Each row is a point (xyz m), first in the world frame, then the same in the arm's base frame.
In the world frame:
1: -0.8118 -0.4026 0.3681
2: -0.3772 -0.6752 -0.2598
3: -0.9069 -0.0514 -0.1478
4: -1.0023 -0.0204 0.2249
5: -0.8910 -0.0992 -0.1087
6: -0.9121 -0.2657 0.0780
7: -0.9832 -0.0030 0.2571
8: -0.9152 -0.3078 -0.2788
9: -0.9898 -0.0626 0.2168
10: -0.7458 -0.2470 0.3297
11: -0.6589 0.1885 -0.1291
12: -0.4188 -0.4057 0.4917
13: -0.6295 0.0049 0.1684
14: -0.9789 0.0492 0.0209
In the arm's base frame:
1: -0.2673 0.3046 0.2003
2: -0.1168 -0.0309 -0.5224
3: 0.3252 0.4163 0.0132
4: 0.1280 0.4683 0.3409
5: 0.2632 0.4014 0.0136
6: 0.0184 0.4200 0.0661
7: 0.1222 0.4442 0.3739
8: 0.1991 0.4649 -0.2412
9: 0.0989 0.4612 0.3077
10: -0.1212 0.2272 0.2523
11: 0.5007 0.1441 0.1337
12: -0.3520 -0.0967 0.2388
13: 0.1746 0.1029 0.2565
14: 0.3057 0.4593 0.2170

